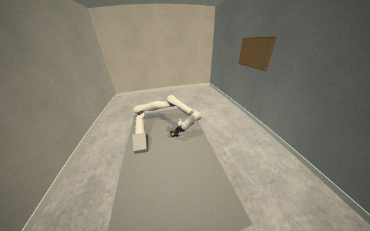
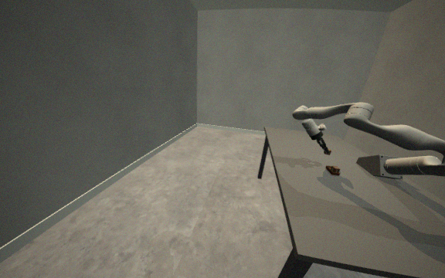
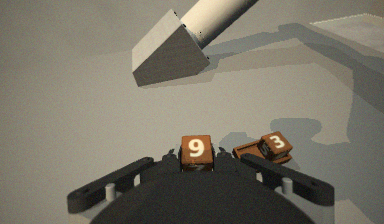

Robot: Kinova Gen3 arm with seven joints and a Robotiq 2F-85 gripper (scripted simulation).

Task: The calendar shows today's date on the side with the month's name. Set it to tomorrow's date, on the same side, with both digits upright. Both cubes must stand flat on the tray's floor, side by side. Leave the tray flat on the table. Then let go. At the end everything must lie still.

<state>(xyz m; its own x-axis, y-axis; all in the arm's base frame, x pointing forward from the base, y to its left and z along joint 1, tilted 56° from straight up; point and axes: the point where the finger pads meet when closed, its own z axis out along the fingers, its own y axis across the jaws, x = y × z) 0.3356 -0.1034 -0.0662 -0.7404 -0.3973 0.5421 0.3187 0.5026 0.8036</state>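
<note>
My hand is 11 cm to the right of the orange tray, 9 cm above it and 1 cm past it. Round my hand: digit cube 1 cm below, 1 cm behind.
</note>
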